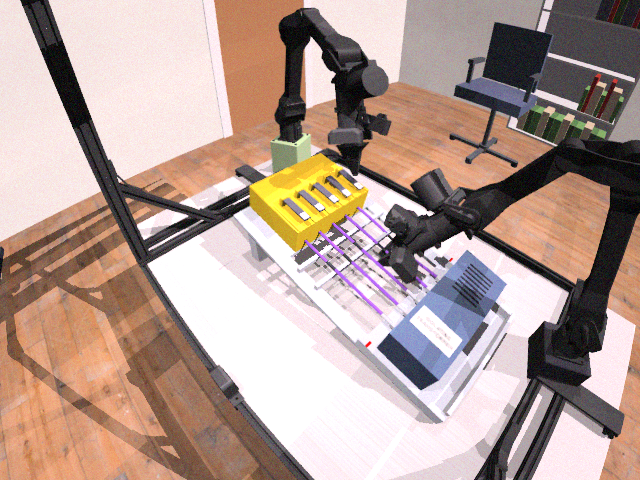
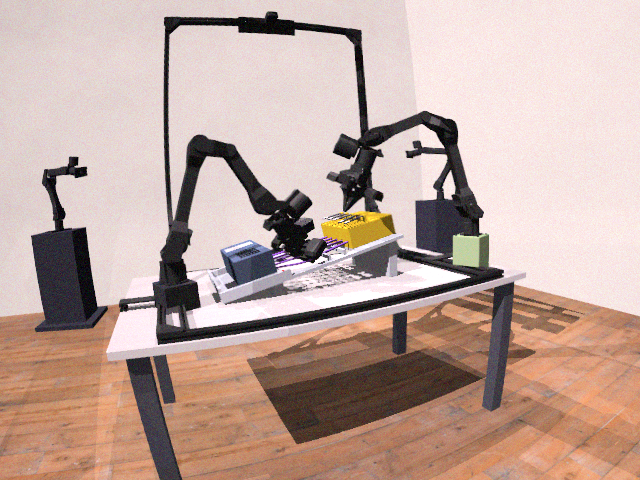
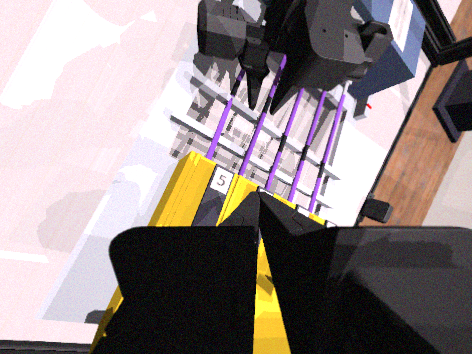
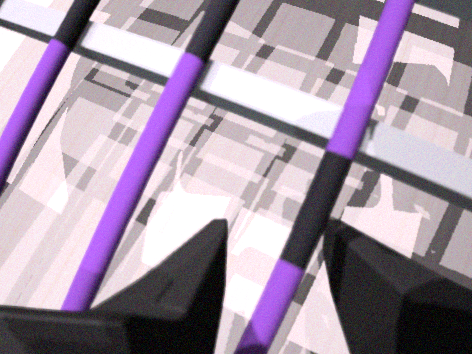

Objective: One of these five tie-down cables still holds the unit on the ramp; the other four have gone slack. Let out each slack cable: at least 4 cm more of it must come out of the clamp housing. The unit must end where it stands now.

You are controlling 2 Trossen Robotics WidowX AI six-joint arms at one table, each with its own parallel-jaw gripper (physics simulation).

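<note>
The yellow clamp housing (image 1: 273, 193) (image 2: 369, 229) with its lever row (image 1: 295, 209) stands at the ramp's upper end. Purple cables with black bands run straight from it towards the blue unit (image 1: 413, 356) (image 2: 250, 263) (image 3: 407, 60), which sits low on the ramp (image 1: 323, 304) (image 2: 379, 244). My right gripper (image 1: 385, 259) (image 3: 260, 112) (image 4: 275, 233) is partly open. The cable (image 1: 361, 229) (image 3: 256, 137) (image 4: 360, 100) beside the one at label 5 (image 3: 221, 180) passes between its fingers, not gripped. My left gripper (image 1: 355, 173) (image 2: 345, 209) (image 3: 257, 198) is shut and empty above the housing. The unit's cable attachments are partly hidden.
White crossbars (image 4: 270, 100) span the ramp beneath the cables. Red marks (image 1: 368, 343) (image 3: 369, 106) show at its sides near the unit. A black frame (image 2: 299, 315) borders the table. The left arm stands on a green block (image 1: 291, 152) (image 2: 470, 250).
</note>
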